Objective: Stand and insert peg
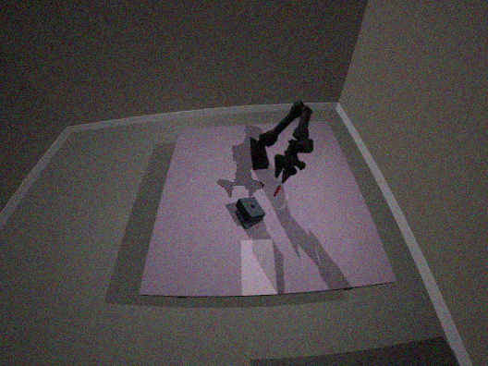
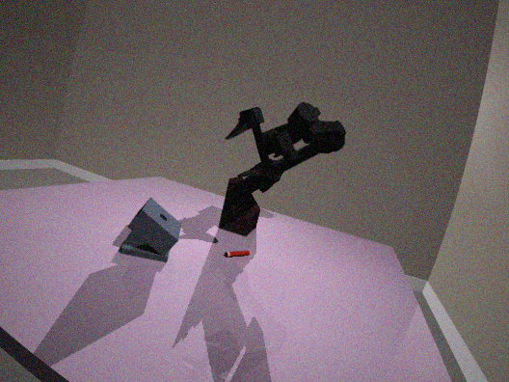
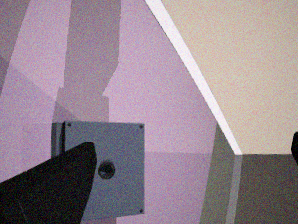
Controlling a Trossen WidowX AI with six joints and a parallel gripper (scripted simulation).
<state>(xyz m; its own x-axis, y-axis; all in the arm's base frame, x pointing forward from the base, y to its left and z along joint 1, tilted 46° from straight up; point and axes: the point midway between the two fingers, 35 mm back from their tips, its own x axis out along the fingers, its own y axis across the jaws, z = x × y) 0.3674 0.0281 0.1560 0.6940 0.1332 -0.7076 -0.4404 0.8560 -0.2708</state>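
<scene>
Right now the red peg is 270 mm below my gripper tip, 110 mm behind it and 10 mm to the left of it. Round my gripper tip: sloped panel (210 mm below, 140 mm to the right, 40 mm ahead).
</scene>
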